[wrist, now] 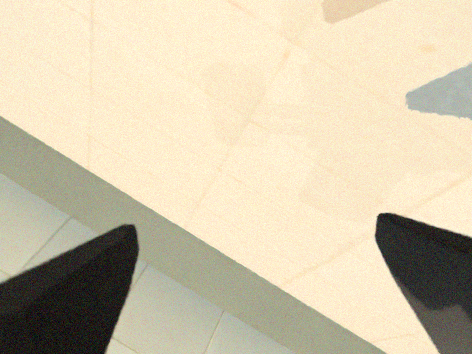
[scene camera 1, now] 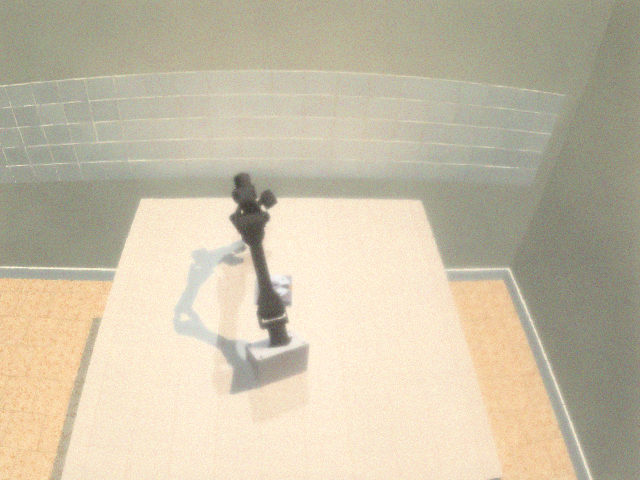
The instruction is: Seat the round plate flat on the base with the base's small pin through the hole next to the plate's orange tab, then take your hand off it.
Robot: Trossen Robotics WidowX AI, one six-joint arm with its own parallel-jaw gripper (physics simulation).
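Pixels of known places: gripper, fingertip midpoint: (wrist: 256,231); arm's base, link origin: (scene camera 1: 280,342).
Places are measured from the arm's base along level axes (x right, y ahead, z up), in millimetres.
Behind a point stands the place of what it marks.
In the scene view a small pale grey-white object (scene camera 1: 284,290) @(x -58, y 272, z -79 mm) lies on the table, partly hidden behind the arm's forearm. It is too blurred to tell whether it is the base, the plate or both. The orange tab, the hole and the pin cannot be made out. My gripper (wrist: 256,231) @(x -241, y 548, z 2 mm) is open and empty, with its two dark fingertips wide apart above the far edge of the table. The plate and the base do not show in the wrist view. The gripper's fingers cannot be told apart in the scene view.
My black arm (scene camera 1: 262,263) @(x -85, y 121, z 203 mm) rises from a grey block (scene camera 1: 281,360) @(x 20, y -63, z 4 mm) and reaches toward the table's far edge. Its bluish shadow (scene camera 1: 193,289) @(x -391, y 216, z -118 mm) falls to the left on the cream table (scene camera 1: 372,310) @(x 260, y 291, z -117 mm) (wrist: 150,100) @(x -171, y 672, z -117 mm). A tiled wall (scene camera 1: 330,124) (wrist: 165,305) stands beyond the table.
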